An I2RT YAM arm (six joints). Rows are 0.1 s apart.
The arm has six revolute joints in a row. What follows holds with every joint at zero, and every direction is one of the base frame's. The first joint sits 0.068 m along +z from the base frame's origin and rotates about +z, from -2.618 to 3.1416 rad. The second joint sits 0.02 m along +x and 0.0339 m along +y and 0.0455 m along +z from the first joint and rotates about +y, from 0 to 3.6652 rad. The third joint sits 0.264 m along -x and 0.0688 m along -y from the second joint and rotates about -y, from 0 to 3.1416 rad. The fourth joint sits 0.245 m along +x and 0.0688 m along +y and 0.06 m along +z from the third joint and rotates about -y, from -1.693 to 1.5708 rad. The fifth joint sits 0.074 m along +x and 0.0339 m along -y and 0.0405 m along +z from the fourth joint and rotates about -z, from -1.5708 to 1.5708 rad. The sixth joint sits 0.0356 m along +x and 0.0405 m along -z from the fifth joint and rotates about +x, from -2.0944 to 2.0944 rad. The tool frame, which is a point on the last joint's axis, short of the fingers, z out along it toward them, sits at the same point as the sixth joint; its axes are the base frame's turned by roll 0, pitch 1.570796 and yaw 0 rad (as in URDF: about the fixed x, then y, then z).
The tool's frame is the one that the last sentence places.
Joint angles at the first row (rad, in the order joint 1, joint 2, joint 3, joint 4, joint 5, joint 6):
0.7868 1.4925 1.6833 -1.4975 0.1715 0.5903
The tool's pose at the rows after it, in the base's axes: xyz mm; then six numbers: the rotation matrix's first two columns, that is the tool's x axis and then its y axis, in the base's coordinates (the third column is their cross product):
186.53, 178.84, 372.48, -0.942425, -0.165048, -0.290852, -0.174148, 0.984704, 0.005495
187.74, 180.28, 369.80, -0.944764, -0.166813, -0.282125, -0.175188, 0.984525, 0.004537
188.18, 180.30, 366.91, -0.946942, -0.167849, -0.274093, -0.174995, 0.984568, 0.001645
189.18, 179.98, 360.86, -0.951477, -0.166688, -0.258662, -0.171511, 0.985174, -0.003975
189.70, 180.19, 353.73, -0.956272, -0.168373, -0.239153, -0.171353, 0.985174, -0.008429
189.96, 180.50, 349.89, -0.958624, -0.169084, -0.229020, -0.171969, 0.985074, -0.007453
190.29, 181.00, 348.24, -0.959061, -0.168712, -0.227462, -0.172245, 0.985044, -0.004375
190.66, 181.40, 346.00, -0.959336, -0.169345, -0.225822, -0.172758, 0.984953, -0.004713
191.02, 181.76, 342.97, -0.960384, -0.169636, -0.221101, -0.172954, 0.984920, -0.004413
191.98, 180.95, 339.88, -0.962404, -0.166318, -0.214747, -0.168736, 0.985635, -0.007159
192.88, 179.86, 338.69, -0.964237, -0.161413, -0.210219, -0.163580, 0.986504, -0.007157
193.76, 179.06, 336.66, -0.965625, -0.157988, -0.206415, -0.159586, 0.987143, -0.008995
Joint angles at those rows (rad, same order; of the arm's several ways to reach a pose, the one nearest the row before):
0.7868 1.4979 1.6718 -1.4979 0.1635 0.5922
0.7868 1.5040 1.6669 -1.4948 0.1589 0.5922
0.7853 1.5044 1.6558 -1.4917 0.1562 0.5915
0.7811 1.5044 1.6318 -1.4841 0.1516 0.5919
0.7792 1.5047 1.6039 -1.4750 0.1436 0.5919
0.7784 1.5047 1.5887 -1.4677 0.1368 0.5918
0.7784 1.5047 1.5818 -1.4605 0.1333 0.5922
0.7784 1.5047 1.5726 -1.4528 0.1326 0.5919
0.7780 1.5047 1.5604 -1.4444 0.1295 0.5918
0.7731 1.5047 1.5482 -1.4391 0.1280 0.5915
0.7674 1.5047 1.5436 -1.4384 0.1253 0.5915
0.7628 1.5047 1.5356 -1.4345 0.1246 0.5911

